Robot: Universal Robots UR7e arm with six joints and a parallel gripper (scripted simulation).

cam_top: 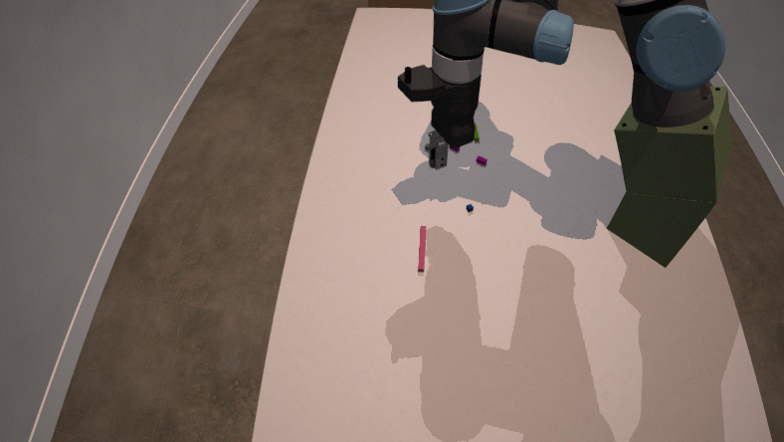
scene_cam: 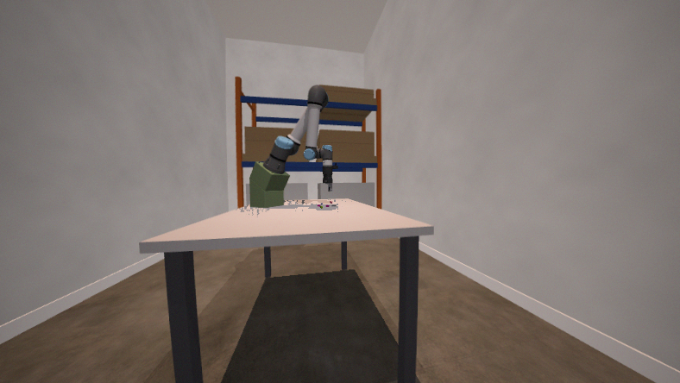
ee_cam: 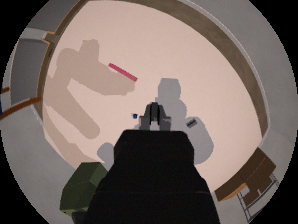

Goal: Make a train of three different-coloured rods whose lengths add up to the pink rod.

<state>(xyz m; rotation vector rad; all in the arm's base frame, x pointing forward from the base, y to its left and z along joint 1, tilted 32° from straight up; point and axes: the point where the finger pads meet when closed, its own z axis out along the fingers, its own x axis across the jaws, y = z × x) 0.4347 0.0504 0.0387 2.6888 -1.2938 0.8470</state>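
The blue rod is 11 cm below my hand, 7 cm behind it and 2 cm to the left of it. The rest, counted from my hand: lime rod: 20 cm to the right, 11 cm below, 8 cm behind; pink rod: 12 cm to the left, 11 cm below, 2 cm ahead; magenta rod: 11 cm to the right, 11 cm below, 9 cm behind.
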